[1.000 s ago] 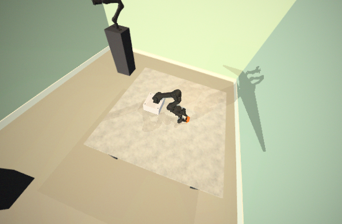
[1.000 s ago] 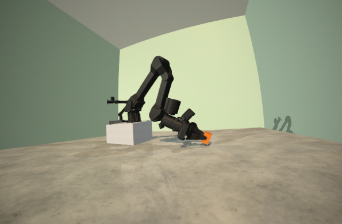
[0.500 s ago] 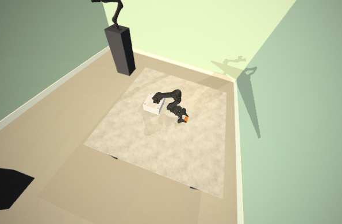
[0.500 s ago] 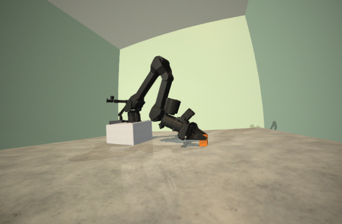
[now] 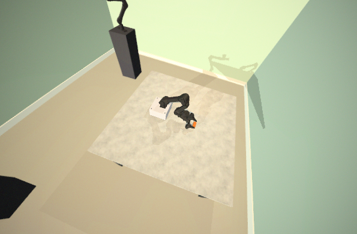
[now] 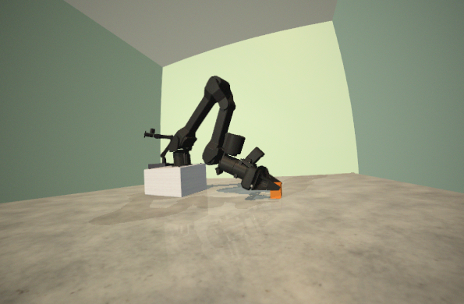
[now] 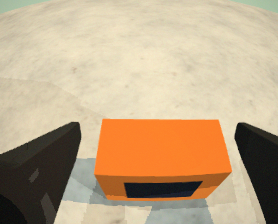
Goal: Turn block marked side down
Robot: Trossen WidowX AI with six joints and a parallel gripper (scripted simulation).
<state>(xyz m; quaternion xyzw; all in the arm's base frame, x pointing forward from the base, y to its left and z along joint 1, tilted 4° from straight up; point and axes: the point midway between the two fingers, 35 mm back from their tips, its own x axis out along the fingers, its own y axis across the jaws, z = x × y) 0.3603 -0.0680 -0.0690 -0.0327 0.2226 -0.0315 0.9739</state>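
The orange block is 20 mm behind my gripper tip and 10 mm below it.
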